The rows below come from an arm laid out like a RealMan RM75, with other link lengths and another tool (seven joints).
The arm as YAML. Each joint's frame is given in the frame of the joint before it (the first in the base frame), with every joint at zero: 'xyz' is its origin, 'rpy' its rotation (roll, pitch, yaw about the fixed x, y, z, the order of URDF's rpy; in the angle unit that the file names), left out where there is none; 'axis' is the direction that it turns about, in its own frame. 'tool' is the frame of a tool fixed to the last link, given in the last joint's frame.
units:
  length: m
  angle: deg
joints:
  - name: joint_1
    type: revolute
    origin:
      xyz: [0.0, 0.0, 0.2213]
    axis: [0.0, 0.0, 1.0]
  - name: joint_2
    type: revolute
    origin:
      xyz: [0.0, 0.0, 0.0]
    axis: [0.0, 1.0, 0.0]
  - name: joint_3
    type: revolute
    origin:
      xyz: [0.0, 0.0, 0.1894]
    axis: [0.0, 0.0, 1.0]
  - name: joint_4
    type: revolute
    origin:
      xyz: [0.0, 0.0, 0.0]
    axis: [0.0, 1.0, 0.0]
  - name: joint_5
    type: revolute
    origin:
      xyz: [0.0, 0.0, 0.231]
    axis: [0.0, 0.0, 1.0]
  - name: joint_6
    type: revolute
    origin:
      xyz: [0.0, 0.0, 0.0]
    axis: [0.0, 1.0, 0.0]
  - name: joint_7
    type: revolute
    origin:
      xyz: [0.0, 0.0, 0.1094]
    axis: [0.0, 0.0, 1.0]
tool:
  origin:
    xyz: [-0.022, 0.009, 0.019]
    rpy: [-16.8, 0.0, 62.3]
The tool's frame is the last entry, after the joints.
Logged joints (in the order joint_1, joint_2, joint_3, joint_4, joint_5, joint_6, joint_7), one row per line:
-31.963 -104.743 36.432 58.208 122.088 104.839 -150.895
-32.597 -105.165 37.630 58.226 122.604 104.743 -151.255
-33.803 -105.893 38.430 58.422 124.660 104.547 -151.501
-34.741 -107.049 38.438 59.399 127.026 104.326 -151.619
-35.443 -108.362 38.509 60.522 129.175 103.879 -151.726
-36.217 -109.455 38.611 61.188 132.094 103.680 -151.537
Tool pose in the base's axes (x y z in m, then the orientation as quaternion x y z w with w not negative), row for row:
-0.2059 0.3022 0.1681 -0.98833 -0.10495 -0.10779 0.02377
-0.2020 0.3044 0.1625 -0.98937 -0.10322 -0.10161 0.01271
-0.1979 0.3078 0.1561 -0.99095 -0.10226 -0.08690 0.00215
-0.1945 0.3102 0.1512 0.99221 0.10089 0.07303 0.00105
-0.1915 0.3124 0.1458 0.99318 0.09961 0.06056 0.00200
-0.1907 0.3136 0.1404 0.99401 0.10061 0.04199 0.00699
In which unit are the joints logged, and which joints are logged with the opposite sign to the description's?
The joints are logged in degrees. Opposite sign: none.
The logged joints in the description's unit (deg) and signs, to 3 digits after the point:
-31.963 -104.743 36.432 58.208 122.088 104.839 -150.895
-32.597 -105.165 37.630 58.226 122.604 104.743 -151.255
-33.803 -105.893 38.430 58.422 124.660 104.547 -151.501
-34.741 -107.049 38.438 59.399 127.026 104.326 -151.619
-35.443 -108.362 38.509 60.522 129.175 103.879 -151.726
-36.217 -109.455 38.611 61.188 132.094 103.680 -151.537

